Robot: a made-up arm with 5 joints. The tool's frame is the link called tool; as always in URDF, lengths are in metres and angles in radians.
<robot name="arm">
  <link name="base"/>
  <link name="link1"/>
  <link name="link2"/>
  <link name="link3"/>
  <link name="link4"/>
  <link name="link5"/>
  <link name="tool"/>
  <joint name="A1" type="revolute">
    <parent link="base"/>
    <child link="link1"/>
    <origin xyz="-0.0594 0.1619 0.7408" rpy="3.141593 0 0"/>
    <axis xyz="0 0 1"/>
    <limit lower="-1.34" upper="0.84"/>
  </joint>
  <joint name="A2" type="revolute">
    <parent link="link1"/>
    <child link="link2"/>
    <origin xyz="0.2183 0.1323 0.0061" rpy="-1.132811 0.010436 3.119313"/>
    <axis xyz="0 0 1"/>
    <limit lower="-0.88" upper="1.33"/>
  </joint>
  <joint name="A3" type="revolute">
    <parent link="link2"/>
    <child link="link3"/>
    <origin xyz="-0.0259 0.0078 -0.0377" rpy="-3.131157 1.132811 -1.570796"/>
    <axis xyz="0 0 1"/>
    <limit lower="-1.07" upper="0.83"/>
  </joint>
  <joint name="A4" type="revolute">
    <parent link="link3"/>
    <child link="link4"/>
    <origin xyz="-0.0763 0.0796 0.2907" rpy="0 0 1.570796"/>
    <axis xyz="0 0 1"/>
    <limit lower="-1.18" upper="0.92"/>
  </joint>
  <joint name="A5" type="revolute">
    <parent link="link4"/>
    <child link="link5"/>
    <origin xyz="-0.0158 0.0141 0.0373" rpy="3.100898 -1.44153 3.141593"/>
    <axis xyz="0 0 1"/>
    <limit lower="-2" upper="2"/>
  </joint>
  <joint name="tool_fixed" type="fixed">
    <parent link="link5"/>
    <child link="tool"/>
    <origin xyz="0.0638 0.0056 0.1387" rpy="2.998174 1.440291 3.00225"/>
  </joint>
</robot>
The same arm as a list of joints. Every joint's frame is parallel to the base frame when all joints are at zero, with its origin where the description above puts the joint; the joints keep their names.
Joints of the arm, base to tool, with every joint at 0 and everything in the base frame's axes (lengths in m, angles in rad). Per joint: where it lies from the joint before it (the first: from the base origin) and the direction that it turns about. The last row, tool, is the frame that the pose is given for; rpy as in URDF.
A1: offset -0.0594 0.1619 0.7408 axis -z
A2: offset 0.2183 -0.1323 -0.0061 axis -0.0246 0.905285 -0.424093
A3: offset 0.0268 -0.0302 0.0228 axis +z
A4: offset 0.0779 0.0781 0.2907 axis +z
A5: offset -0.0161 0.0137 0.0373 axis -0.991496 0.0186 -0.1288
tool: offset -0.1456 0.0080 0.0454 rpy 0.0000 0.0000 0.0000
Joint limits (rad, base to tool): -1.3400..0.8400 -0.8800..1.3300 -1.0700..0.8300 -1.1800..0.9200 -2.0000..2.0000

